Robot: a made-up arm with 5 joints.
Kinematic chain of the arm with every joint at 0, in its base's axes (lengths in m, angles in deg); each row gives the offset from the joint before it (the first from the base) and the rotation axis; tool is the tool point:
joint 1: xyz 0 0 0.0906 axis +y
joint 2: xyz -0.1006 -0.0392 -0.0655 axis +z
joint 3: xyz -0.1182 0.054 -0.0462 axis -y
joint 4: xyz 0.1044 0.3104 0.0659 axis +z
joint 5: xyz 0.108 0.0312 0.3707 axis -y
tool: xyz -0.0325 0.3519 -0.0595
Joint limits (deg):
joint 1: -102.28..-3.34
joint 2: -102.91..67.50
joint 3: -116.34..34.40
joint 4: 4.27..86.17
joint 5: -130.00..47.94
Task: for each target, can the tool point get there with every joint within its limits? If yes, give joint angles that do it. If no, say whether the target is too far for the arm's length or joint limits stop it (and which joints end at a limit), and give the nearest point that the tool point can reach.
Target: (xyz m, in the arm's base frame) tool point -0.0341 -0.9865 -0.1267
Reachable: no: joint limits stop it (at a limit: joint 1, joint 2, joint 3, joint 4) | nearest point 0.2618 -0.5822 0.0171 | short by 0.521 m
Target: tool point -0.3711 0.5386 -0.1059
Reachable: yes | joints -65.33 44.02 -69.11 63.09 -81.52
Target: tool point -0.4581 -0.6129 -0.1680
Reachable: no: joint limits stop it (at a limit: joint 2, joint 3, joint 4) | nearest point -0.6386 -0.4253 -0.2699 | short by 0.280 m
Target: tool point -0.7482 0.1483 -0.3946
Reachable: yes | joints -49.40 38.31 22.66 57.22 -94.63
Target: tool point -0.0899 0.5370 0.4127
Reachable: yes | joints -88.99 -15.93 -78.88 45.64 -26.71
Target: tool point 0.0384 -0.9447 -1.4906
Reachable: no: too far | nearest point 0.0111 -0.3524 -0.7913 | short by 0.917 m
